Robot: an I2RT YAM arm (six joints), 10 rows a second.
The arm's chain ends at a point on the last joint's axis. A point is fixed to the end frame.
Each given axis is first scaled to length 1.
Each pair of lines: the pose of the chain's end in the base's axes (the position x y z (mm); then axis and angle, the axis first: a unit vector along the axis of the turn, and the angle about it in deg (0 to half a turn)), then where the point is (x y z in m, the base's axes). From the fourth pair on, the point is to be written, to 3 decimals.
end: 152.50 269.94 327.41 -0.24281 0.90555 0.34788 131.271
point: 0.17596 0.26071 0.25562
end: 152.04 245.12 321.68 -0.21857 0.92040 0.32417 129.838
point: 0.17527 0.23287 0.25027
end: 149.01 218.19 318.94 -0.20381 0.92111 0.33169 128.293
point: 0.17293 0.20734 0.24753
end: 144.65 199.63 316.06 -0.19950 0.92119 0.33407 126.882
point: 0.170 0.189 0.245
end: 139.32 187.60 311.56 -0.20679 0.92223 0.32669 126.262
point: 0.166 0.176 0.241
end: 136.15 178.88 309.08 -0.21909 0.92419 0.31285 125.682
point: 0.164 0.166 0.239
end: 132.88 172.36 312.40 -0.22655 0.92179 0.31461 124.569
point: 0.162 0.159 0.243
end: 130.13 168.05 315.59 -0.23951 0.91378 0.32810 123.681
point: 0.161 0.157 0.247
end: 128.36 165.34 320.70 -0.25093 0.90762 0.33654 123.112
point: 0.161 0.156 0.253
